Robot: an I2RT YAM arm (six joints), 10 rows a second.
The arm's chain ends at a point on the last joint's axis. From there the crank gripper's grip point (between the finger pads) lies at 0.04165 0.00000 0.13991 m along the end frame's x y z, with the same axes.
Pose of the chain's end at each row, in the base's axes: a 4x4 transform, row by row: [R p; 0 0 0 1], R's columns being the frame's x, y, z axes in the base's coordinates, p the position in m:
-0.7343, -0.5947, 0.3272, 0.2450; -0.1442, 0.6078, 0.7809, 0.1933; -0.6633, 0.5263, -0.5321, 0.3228; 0, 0, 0, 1
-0.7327, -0.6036, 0.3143, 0.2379; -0.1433, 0.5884, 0.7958, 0.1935; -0.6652, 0.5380, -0.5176, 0.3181; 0, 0, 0, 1
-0.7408, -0.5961, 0.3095, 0.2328; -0.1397, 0.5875, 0.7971, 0.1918; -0.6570, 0.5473, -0.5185, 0.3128; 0, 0, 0, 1
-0.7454, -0.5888, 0.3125, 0.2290; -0.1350, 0.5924, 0.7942, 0.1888; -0.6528, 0.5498, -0.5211, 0.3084; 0, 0, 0, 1
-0.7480, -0.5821, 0.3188, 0.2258; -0.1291, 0.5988, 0.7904, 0.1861; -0.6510, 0.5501, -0.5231, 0.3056; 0, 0, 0, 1
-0.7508, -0.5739, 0.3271, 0.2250; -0.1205, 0.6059, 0.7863, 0.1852; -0.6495, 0.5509, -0.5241, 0.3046; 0, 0, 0, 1
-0.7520, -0.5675, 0.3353, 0.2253; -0.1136, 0.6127, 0.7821, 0.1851; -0.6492, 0.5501, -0.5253, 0.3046; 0, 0, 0, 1
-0.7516, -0.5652, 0.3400, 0.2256; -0.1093, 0.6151, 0.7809, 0.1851; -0.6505, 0.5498, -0.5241, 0.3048; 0, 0, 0, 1
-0.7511, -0.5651, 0.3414, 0.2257; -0.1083, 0.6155, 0.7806, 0.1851; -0.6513, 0.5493, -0.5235, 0.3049; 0, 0, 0, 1
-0.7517, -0.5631, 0.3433, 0.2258; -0.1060, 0.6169, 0.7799, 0.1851; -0.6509, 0.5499, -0.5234, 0.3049; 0, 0, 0, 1
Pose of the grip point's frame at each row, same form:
-0.7343, -0.5947, 0.3272, 0.2602; -0.1442, 0.6078, 0.7809, 0.2965; -0.6633, 0.5263, -0.5321, 0.2207; 0, 0, 0, 1
-0.7327, -0.6036, 0.3143, 0.2514; -0.1433, 0.5884, 0.7958, 0.2989; -0.6652, 0.5380, -0.5176, 0.2180; 0, 0, 0, 1
-0.7408, -0.5961, 0.3095, 0.2452; -0.1397, 0.5875, 0.7971, 0.2975; -0.6570, 0.5473, -0.5185, 0.2129; 0, 0, 0, 1
-0.7454, -0.5888, 0.3125, 0.2417; -0.1350, 0.5924, 0.7942, 0.2943; -0.6528, 0.5498, -0.5211, 0.2083; 0, 0, 0, 1
-0.7480, -0.5821, 0.3188, 0.2392; -0.1291, 0.5988, 0.7904, 0.2913; -0.6510, 0.5501, -0.5231, 0.2053; 0, 0, 0, 1
-0.7508, -0.5739, 0.3271, 0.2395; -0.1205, 0.6059, 0.7863, 0.2902; -0.6495, 0.5509, -0.5241, 0.2042; 0, 0, 0, 1
-0.7520, -0.5675, 0.3353, 0.2409; -0.1136, 0.6127, 0.7821, 0.2898; -0.6492, 0.5501, -0.5253, 0.2041; 0, 0, 0, 1
-0.7516, -0.5652, 0.3400, 0.2419; -0.1093, 0.6151, 0.7809, 0.2898; -0.6505, 0.5498, -0.5241, 0.2044; 0, 0, 0, 1
-0.7511, -0.5651, 0.3414, 0.2422; -0.1083, 0.6155, 0.7806, 0.2898; -0.6513, 0.5493, -0.5235, 0.2045; 0, 0, 0, 1
-0.7517, -0.5631, 0.3433, 0.2425; -0.1060, 0.6169, 0.7799, 0.2898; -0.6509, 0.5499, -0.5234, 0.2046; 0, 0, 0, 1

